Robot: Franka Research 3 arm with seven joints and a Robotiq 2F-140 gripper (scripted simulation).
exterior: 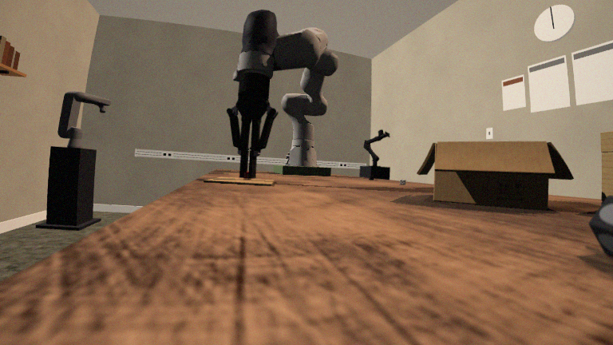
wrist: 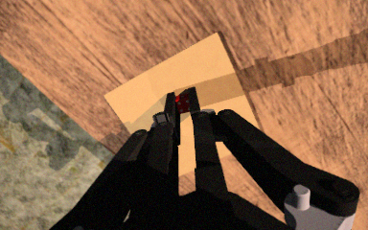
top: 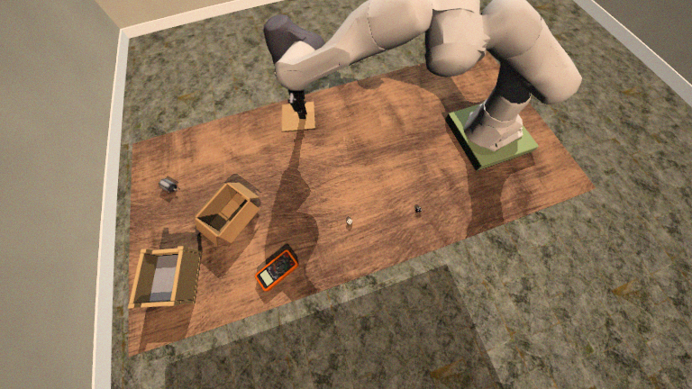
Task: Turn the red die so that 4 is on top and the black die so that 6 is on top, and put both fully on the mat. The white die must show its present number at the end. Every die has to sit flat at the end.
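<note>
My gripper is now 30 mm above the red die. The rest, counted from my hand: cardboard box: 340 mm ahead, 340 mm to the left; then tan mat: 20 mm ahead, 10 mm to the right, 40 mm below; then white die: 50 mm behind, 490 mm to the left, 30 mm below.
</note>
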